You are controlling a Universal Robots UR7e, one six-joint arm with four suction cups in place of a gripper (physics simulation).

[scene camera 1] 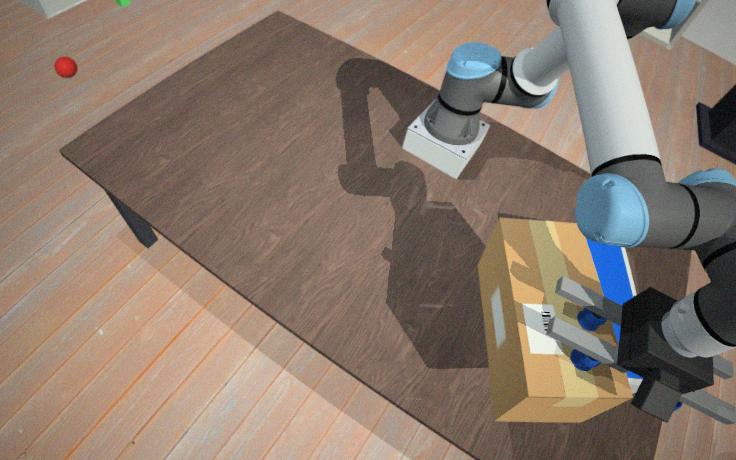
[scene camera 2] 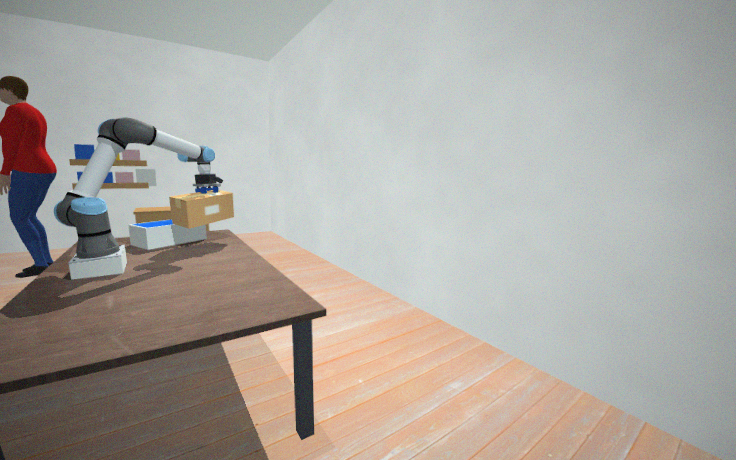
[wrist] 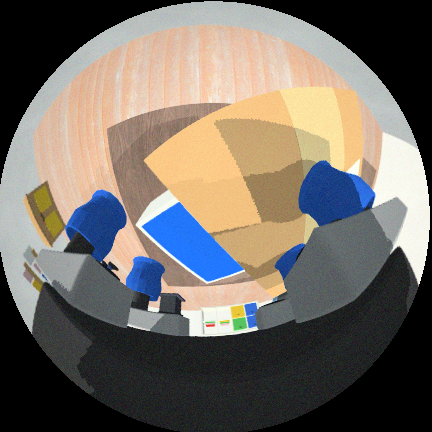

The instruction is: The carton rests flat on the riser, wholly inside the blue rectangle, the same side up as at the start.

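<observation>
The tan carton (scene camera 1: 542,374) (scene camera 2: 189,213) (wrist: 205,160) hangs from the gripper in the air, roughly level, with its taped and labelled face up. My gripper (scene camera 1: 632,347) (scene camera 2: 206,189) is shut on the carton; its blue cups sit off-centre on the top face, two of them beyond the carton's edge. The white riser (scene camera 2: 146,238) (wrist: 157,206) stands on the table with the blue rectangle (scene camera 1: 610,265) (scene camera 2: 154,223) (wrist: 190,245) on top. The carton is higher than the riser and overlaps part of the rectangle in each view. The carton's underside is hidden.
The dark wooden table (scene camera 1: 217,162) (scene camera 2: 217,292) carries the arm's white base (scene camera 1: 436,154) (scene camera 2: 97,265). A brown box-like object (scene camera 2: 151,212) shows behind the riser. A person in red (scene camera 2: 27,141) stands at the left beyond the table, near wall shelves (scene camera 2: 108,162).
</observation>
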